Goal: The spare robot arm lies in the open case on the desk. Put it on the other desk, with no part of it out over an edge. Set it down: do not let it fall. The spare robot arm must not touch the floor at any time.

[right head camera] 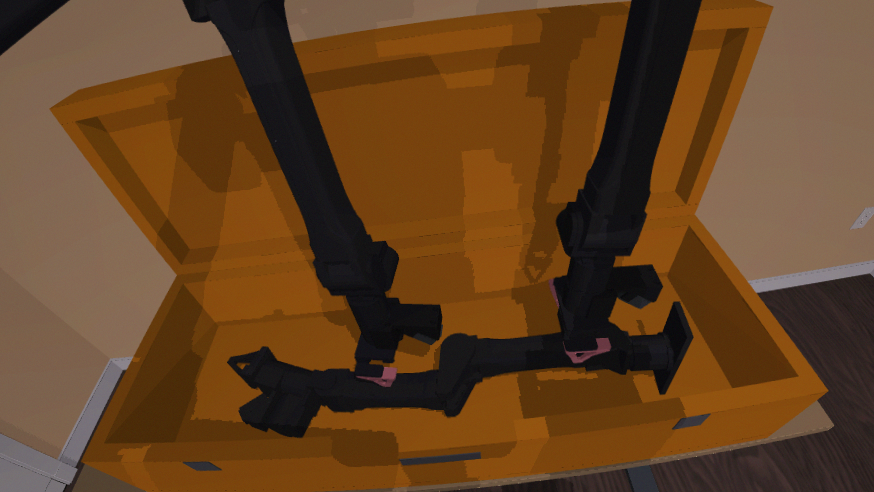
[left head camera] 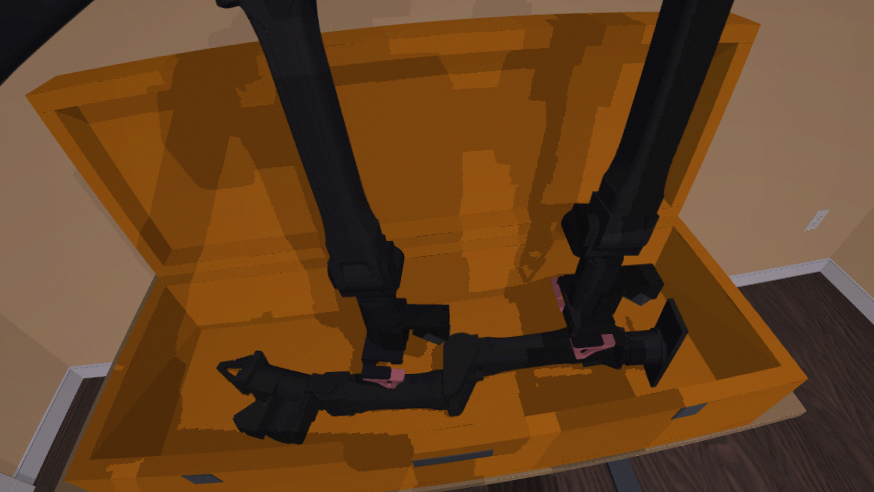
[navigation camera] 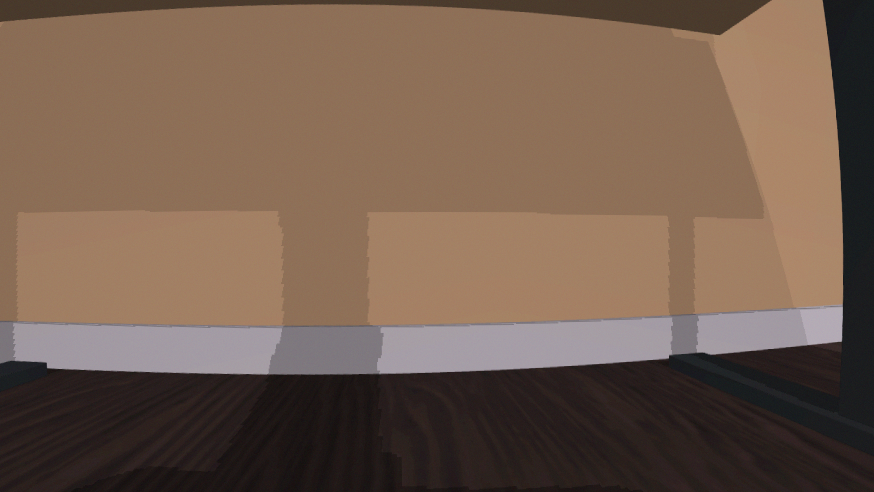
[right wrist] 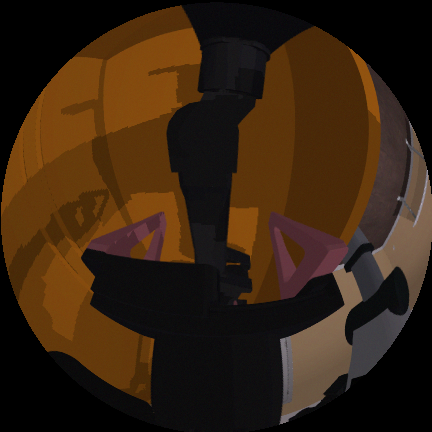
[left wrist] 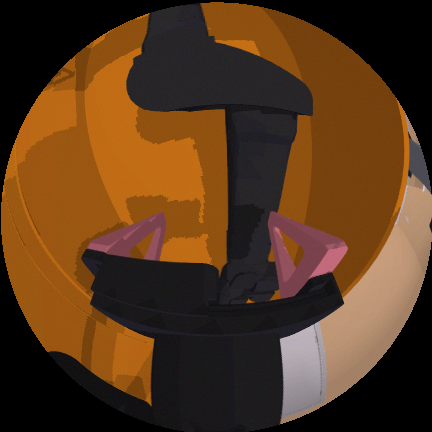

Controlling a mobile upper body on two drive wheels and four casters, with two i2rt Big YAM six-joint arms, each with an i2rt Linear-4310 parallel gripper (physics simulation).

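Frame: origin at the left arm's base, x ahead, y left, z up, level; millimetres.
Seen in the pictures: left gripper, between the fingertips: (right head camera: pixel 392 362) (left head camera: pixel 394 363) (left wrist: pixel 216 217); right gripper, between the fingertips: (right head camera: pixel 570 336) (left head camera: pixel 571 333) (right wrist: pixel 217 217).
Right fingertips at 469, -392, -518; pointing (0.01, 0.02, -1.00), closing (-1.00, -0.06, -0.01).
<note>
Offsets run from my right fingertips to a thing's top centre, as dx, dy, dz. "spot": to the spot under its first point.
The black spare robot arm (left head camera: pixel 415 391) (right head camera: pixel 415 391) (left wrist: pixel 260 190) (right wrist: pixel 207 135) lies lengthwise in the open orange case (left head camera: pixel 550 443) (right head camera: pixel 550 452) (left wrist: pixel 350 150) (right wrist: pixel 330 125), its flat base plate at the right and its gripper end at the left. My left gripper (left head camera: pixel 382 366) (right head camera: pixel 374 363) (left wrist: pixel 216 217) is open over the spare arm's left link; in the left wrist view the link is nearer the right-hand pink finger. My right gripper (left head camera: pixel 577 323) (right head camera: pixel 571 323) (right wrist: pixel 217 217) is open at the right link, near the base; the link shows between its fingers. The other desk cannot be made out.
The raised lid @[spot: +267, +295, +278] (left head camera: pixel 397 122) (right head camera: pixel 397 122) stands behind both my arms, near the wall. The desk edge @[spot: -111, -468, -172] (left head camera: pixel 788 412) (right head camera: pixel 816 421) shows under the case. In the navigation camera are the desk underside (navigation camera: pixel 703 15), a dark leg @[spot: +261, -301, -591] (navigation camera: pixel 862 183) and a floor foot (navigation camera: pixel 764 391).
</note>
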